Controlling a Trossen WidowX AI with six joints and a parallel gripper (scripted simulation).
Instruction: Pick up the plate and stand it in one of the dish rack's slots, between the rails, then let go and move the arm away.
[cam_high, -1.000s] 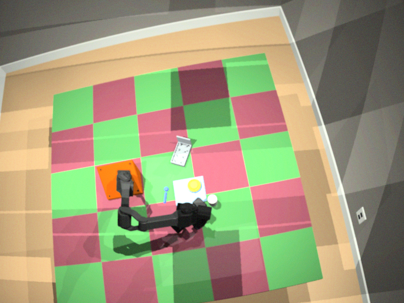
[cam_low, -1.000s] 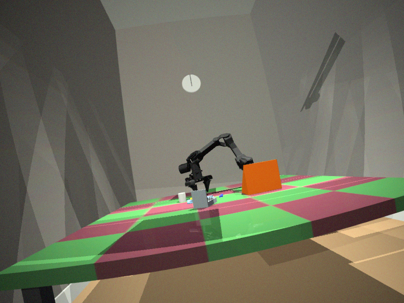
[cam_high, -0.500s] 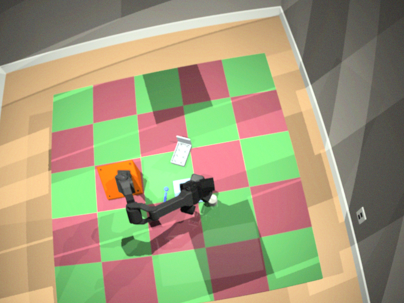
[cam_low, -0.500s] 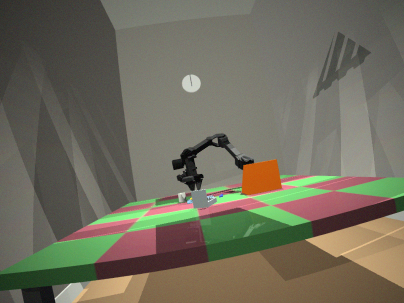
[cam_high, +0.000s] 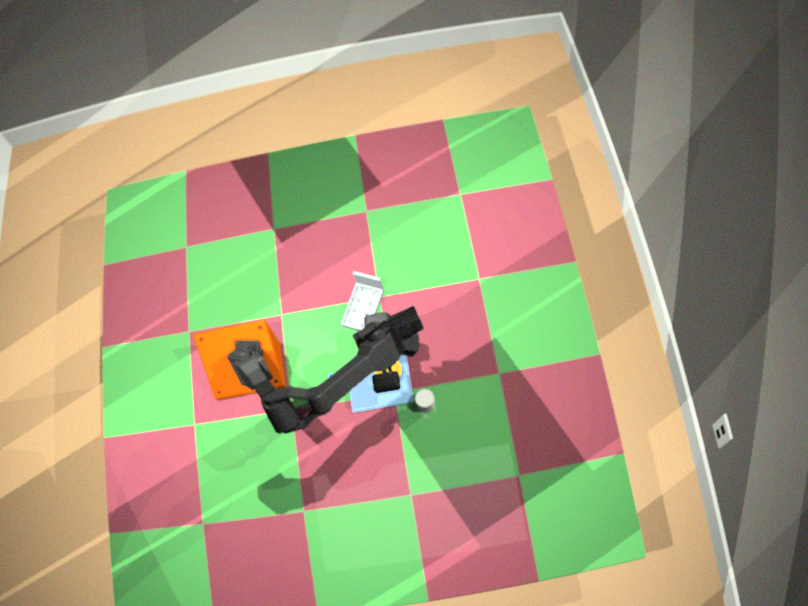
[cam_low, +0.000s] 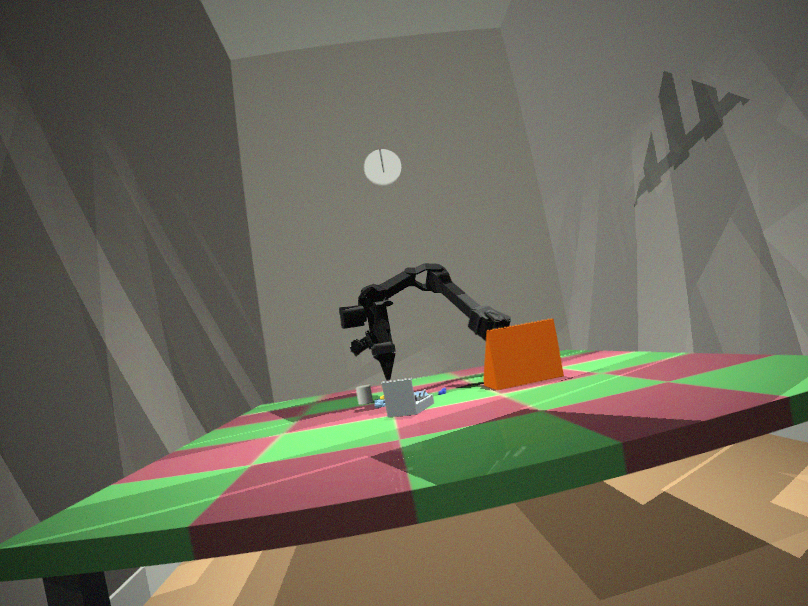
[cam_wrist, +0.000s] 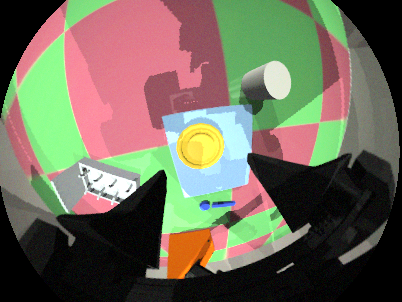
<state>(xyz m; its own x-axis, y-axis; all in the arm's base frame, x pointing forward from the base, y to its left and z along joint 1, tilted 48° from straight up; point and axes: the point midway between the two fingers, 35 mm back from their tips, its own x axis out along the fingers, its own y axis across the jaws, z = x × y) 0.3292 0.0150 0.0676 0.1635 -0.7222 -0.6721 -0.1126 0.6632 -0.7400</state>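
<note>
Right now my gripper tip is 50 mm above the yellow plate. The rest, counted from my gripper tip: blue spoon (140 mm behind, 30 mm to the right, 60 mm below); light blue mat (20 mm behind, 20 mm to the right, 60 mm below); white cup (90 mm ahead, 90 mm to the right, 40 mm below).
</note>
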